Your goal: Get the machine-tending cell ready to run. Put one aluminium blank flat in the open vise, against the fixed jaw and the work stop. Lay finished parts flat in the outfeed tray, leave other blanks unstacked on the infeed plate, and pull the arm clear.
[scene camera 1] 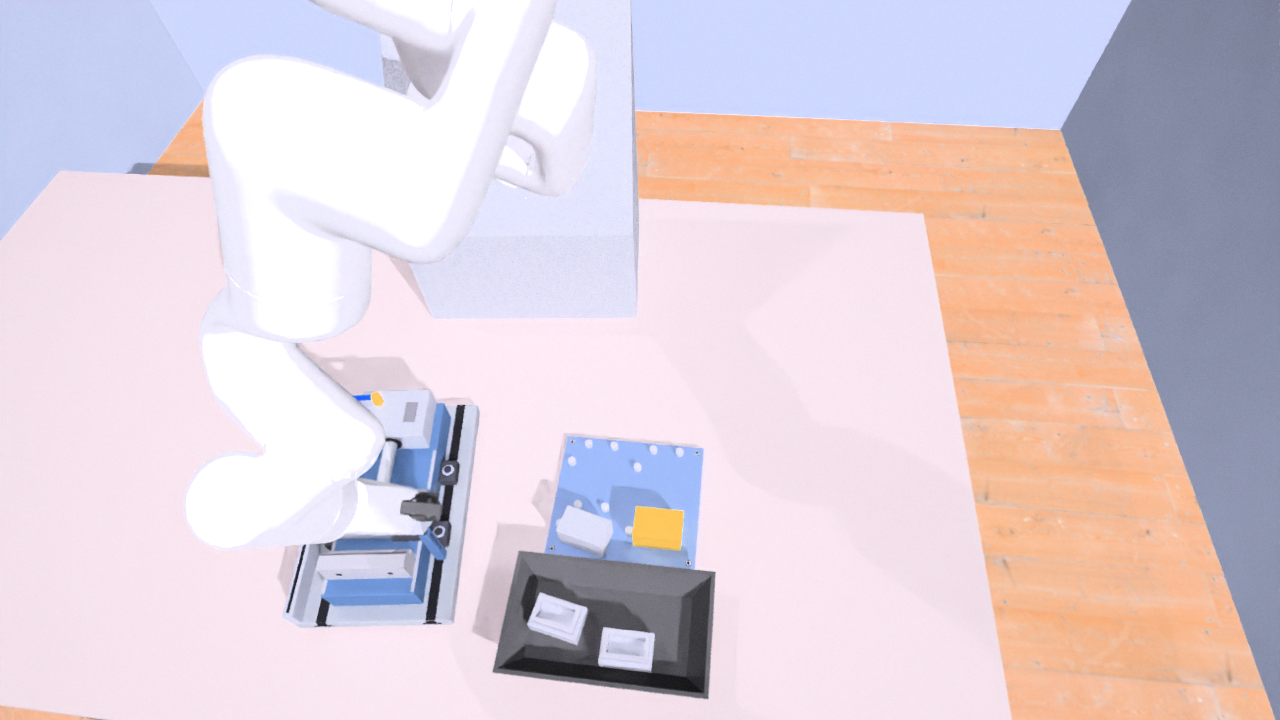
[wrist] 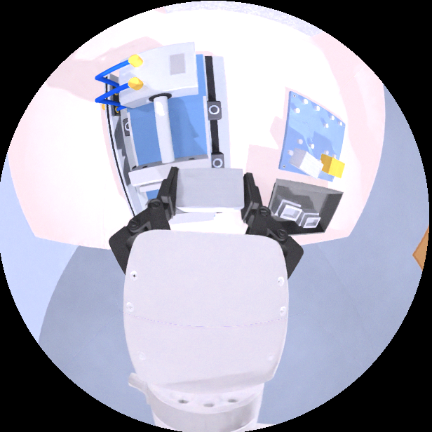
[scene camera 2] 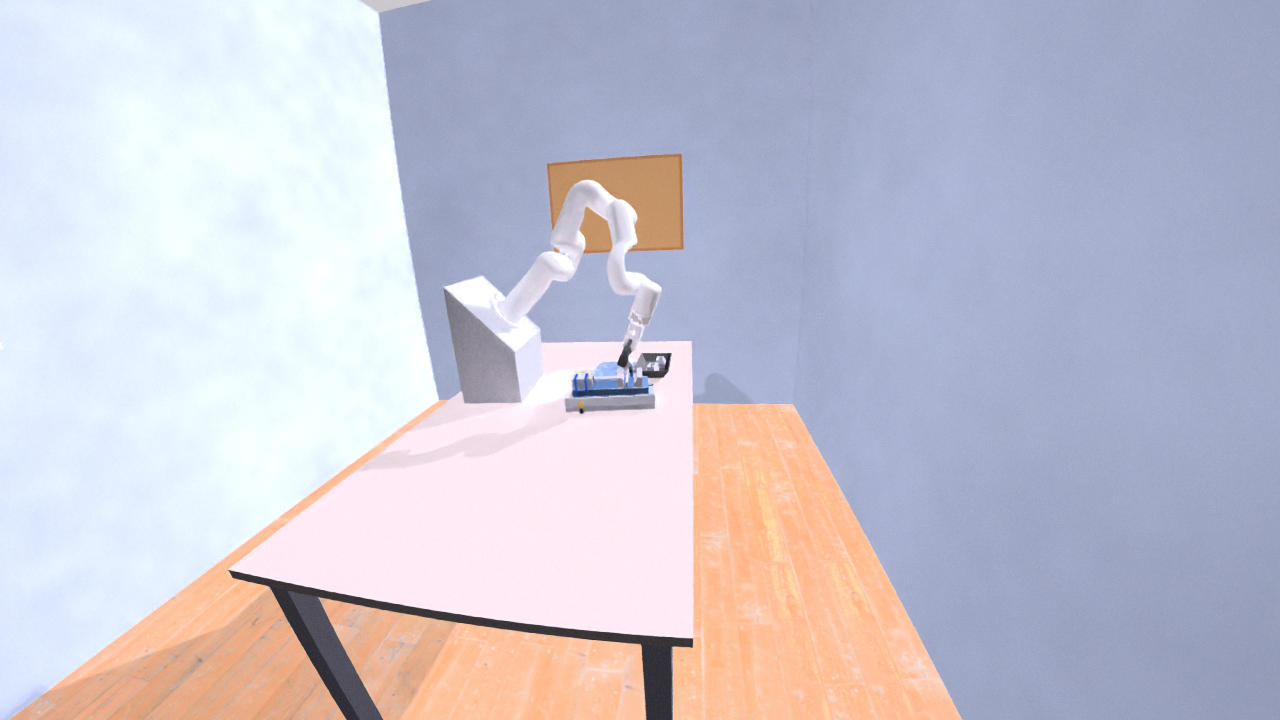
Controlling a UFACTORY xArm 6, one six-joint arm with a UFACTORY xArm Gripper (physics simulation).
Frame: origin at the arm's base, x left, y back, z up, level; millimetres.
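Seen in the pictures: gripper, fingertip midpoint: (scene camera 1: 406,504) (scene camera 2: 622,362); arm's base, origin of the base link: (scene camera 2: 506,316).
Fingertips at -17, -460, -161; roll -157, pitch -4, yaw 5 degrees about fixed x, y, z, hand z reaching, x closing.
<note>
Pixels of each thing's top centre, then the offset from my fingertips to it, as dx, dy, dz. "pt": a spot on its surface instead.
- vise, middle of its top: (scene camera 1: 372,478) (scene camera 2: 610,373) -63, +28, -20
- grey blank, middle of its top: (scene camera 1: 583,525) +195, +46, -72
- blue infeed plate, middle of its top: (scene camera 1: 627,499) (scene camera 2: 615,368) +233, +107, -111
- yellow block, middle of its top: (scene camera 1: 658,523) +283, +70, -75
- vise's grey housing, surface spot: (scene camera 1: 411,420) pt -51, +116, -22
My gripper (scene camera 1: 418,522) (scene camera 2: 624,367) (wrist: 210,178) is shut on a grey aluminium blank (wrist: 210,190) at the vise (scene camera 1: 371,591) (scene camera 2: 612,390) (wrist: 187,125), near its work stop (scene camera 1: 434,543). In scene camera 1 the arm and fingers mostly hide this blank. Whether it touches the fixed jaw (scene camera 1: 365,565) or stop cannot be told. Another grey blank (scene camera 1: 584,531) (wrist: 306,163) lies on the blue infeed plate (scene camera 1: 599,483) (wrist: 312,125). Two hollow finished parts (scene camera 1: 557,617) (wrist: 310,220) lie apart in the dark outfeed tray (scene camera 1: 626,591) (wrist: 300,190).
A yellow block (scene camera 1: 657,528) (wrist: 332,166) sits on the infeed plate beside the blank. White pegs dot that plate. The vise's grey housing (scene camera 1: 411,420) (wrist: 170,75) carries blue hoses with yellow ends. The grey robot pedestal (scene camera 1: 537,277) (scene camera 2: 487,353) stands behind. The tray adjoins the plate's front edge.
</note>
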